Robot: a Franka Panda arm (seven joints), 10 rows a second.
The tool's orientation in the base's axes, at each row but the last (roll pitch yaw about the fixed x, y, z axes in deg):
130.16 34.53 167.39
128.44 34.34 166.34
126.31 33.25 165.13
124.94 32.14 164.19
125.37 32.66 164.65
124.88 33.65 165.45
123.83 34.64 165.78
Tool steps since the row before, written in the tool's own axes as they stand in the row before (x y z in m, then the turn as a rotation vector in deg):
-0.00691 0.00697 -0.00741 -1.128 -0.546 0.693
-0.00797 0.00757 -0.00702 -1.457 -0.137 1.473
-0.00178 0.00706 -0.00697 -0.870 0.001 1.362
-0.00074 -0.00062 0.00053 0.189 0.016 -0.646
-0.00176 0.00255 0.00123 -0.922 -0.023 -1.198
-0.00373 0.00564 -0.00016 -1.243 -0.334 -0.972
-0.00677 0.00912 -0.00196 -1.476 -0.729 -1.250
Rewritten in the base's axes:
-0.00029 -0.00113 0.01224 1.424 -0.137 -0.073
0.00057 -0.00095 0.01300 1.982 0.618 -0.023
-0.00413 -0.00039 0.00919 1.412 0.761 -0.197
0.00104 -0.00021 -0.00029 -0.492 -0.402 0.224
0.00137 0.00219 0.00210 0.135 -1.064 1.066
0.00125 0.00287 0.00599 0.602 -1.177 0.923
0.00147 0.00319 0.01098 0.773 -1.686 0.913

